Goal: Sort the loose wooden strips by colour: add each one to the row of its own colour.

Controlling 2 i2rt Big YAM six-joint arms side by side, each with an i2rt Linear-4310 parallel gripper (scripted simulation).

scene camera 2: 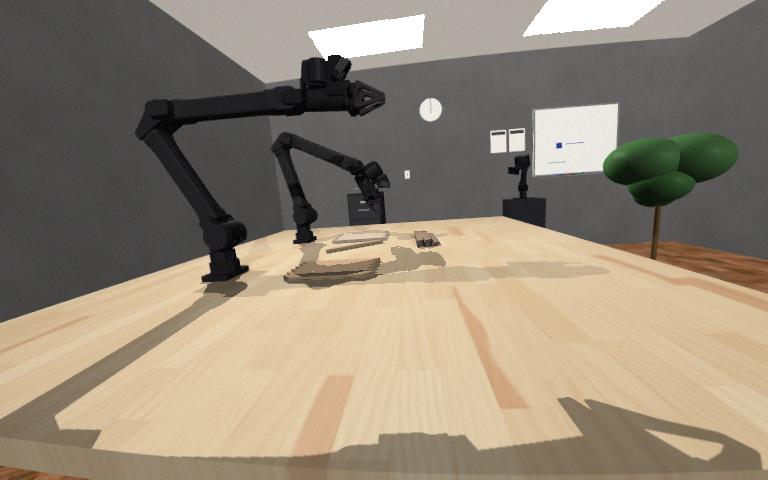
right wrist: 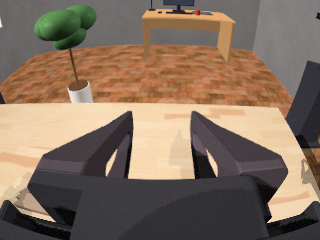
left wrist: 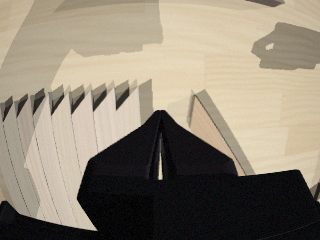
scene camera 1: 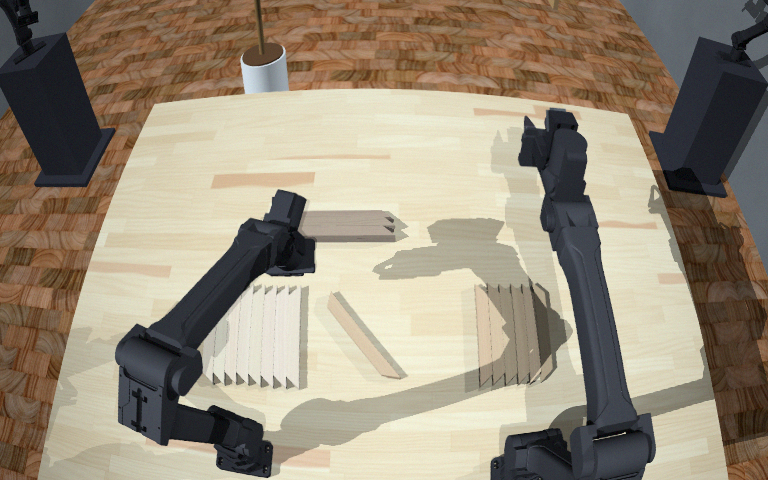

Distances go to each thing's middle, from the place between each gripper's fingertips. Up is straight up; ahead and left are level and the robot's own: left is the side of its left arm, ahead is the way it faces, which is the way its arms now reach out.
Labels:
I see the tan strip (left wrist: 201, 125) 20 cm behind my right hand (scene camera 2: 385, 98), 31 cm to the left of it and 46 cm below it.
I see the tan strip 100 mm behind my left hand (scene camera 1: 300, 265), 130 mm to the right of it and 120 mm below it.

